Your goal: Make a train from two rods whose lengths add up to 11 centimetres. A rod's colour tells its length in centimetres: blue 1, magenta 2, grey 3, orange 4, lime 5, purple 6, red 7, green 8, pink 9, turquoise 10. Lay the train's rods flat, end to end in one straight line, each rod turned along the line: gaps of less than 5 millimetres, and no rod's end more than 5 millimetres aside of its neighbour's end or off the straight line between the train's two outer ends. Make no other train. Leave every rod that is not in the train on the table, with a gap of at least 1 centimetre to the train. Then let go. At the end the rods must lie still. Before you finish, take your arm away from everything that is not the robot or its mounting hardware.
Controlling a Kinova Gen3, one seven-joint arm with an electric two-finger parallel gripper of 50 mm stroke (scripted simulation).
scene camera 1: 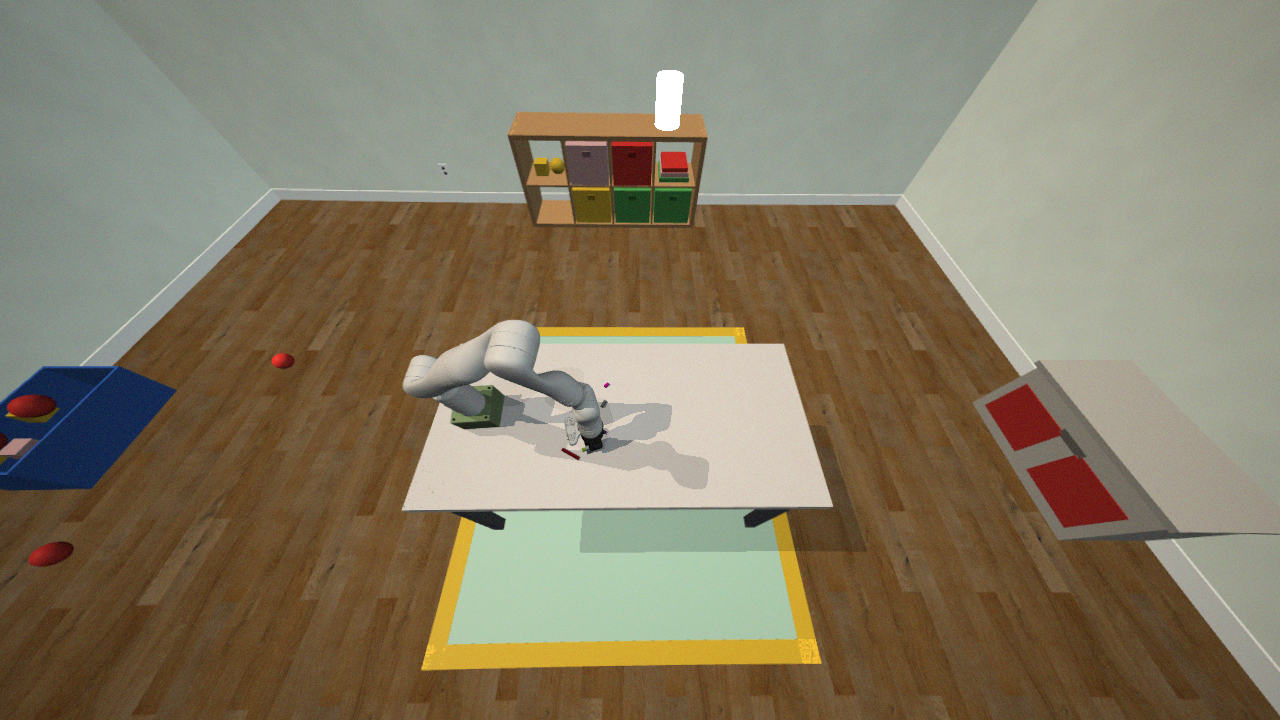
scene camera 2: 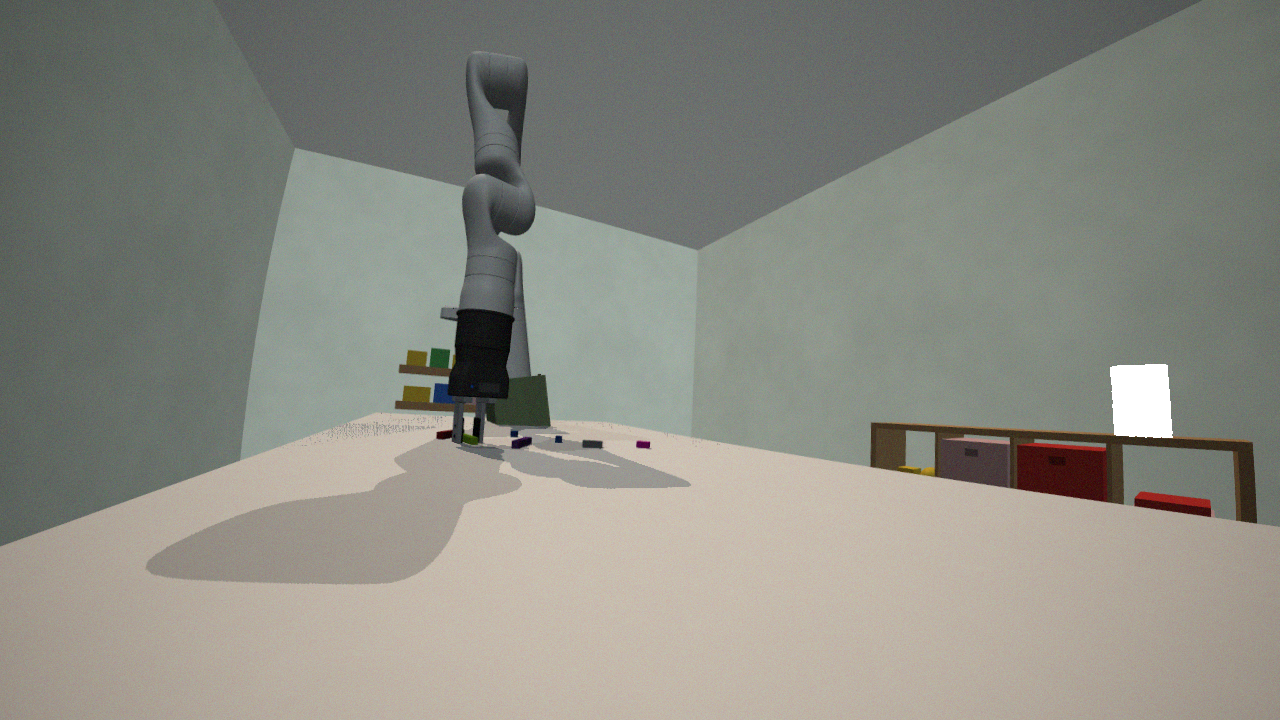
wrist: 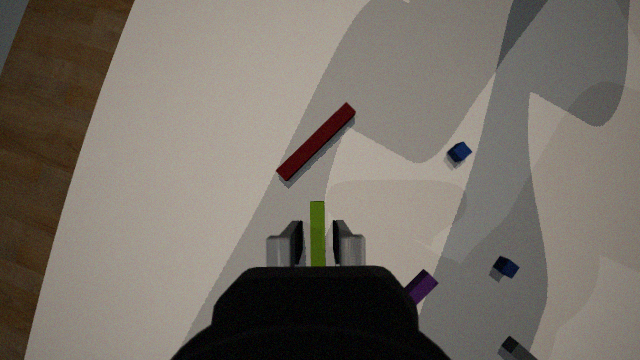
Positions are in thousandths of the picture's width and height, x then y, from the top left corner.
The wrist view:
my gripper: 496,654
lime rod: 496,612
red rod: 540,315
